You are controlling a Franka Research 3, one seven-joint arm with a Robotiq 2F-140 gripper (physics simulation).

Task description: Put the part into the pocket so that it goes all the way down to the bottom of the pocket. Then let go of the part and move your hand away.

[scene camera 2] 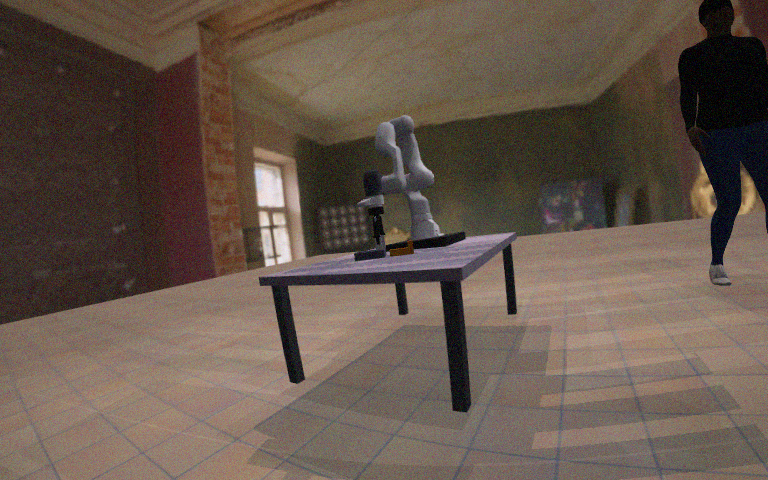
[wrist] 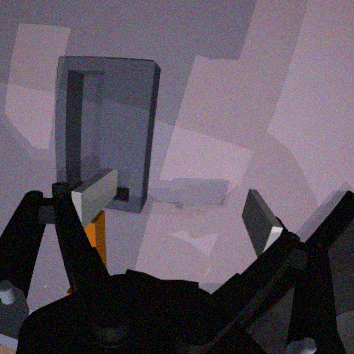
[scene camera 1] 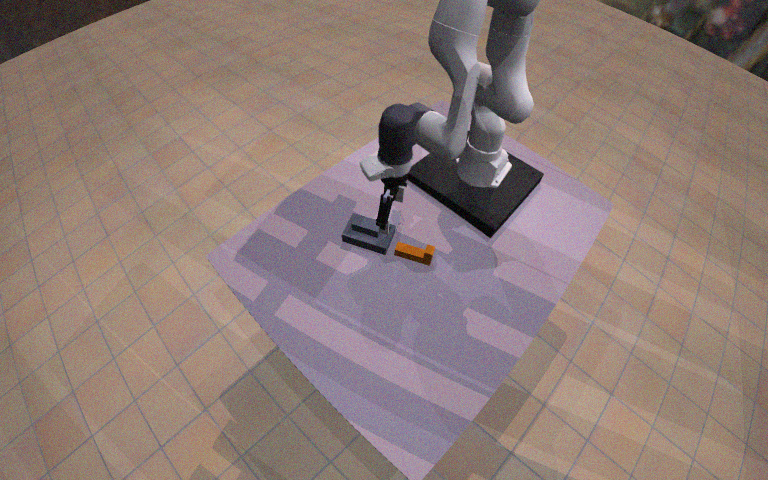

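The orange part (scene camera 1: 413,253) (scene camera 2: 402,249) (wrist: 100,237) lies on the table, with a raised lug at one end. It is apart from the grey block and partly hidden by a finger in the wrist view. The dark grey block (scene camera 1: 365,243) (scene camera 2: 369,255) (wrist: 127,120) sits beside it, with a long recessed pocket in its top. No part shows in that pocket. My gripper (scene camera 1: 385,227) (scene camera 2: 378,243) (wrist: 180,191) is open and empty, pointing down above the table by the block's end near the part. In the wrist view its left finger overlaps the block's near end.
The purple-grey table (scene camera 1: 373,367) (scene camera 2: 362,278) carries the arm's black base plate (scene camera 1: 453,198) (scene camera 2: 453,240), behind and to the right of the block and part in scene camera 1. A person (scene camera 2: 722,84) stands on the floor away from the table at the right.
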